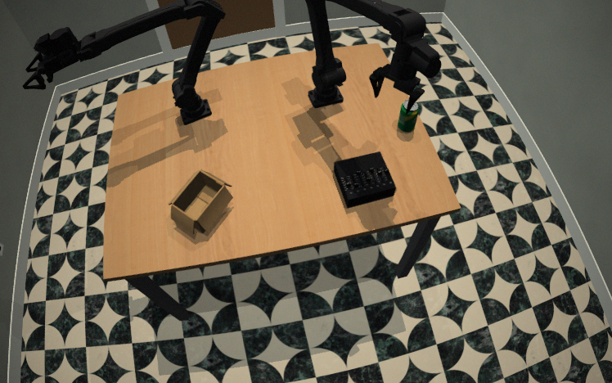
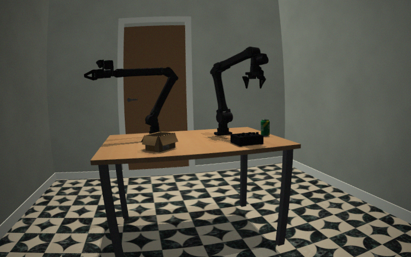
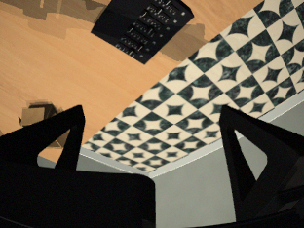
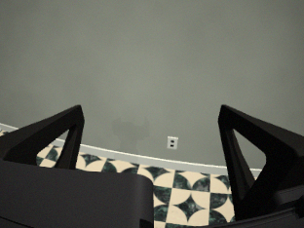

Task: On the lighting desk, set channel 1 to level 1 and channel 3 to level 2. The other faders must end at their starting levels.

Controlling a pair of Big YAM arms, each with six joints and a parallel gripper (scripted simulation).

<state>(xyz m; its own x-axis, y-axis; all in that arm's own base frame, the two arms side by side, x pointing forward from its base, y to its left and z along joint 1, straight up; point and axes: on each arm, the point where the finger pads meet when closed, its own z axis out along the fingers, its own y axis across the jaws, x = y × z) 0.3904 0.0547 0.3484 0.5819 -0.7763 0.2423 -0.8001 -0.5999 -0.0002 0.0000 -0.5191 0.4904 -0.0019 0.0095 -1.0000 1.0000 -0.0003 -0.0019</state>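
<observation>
Now: left hand 28 cm above the channel 1 fader knob, 12 cm to the left of it and 7 cm short of it. The rest, counted from my left hand: channel 2 cap 28 cm below, 10 cm to the right, 7 cm ahead; then channel 3 knob 28 cm below, 8 cm to the right, 3 cm ahead; then channel 4 fader cap 28 cm below, 6 cm ahead, 5 cm to the right.
</observation>
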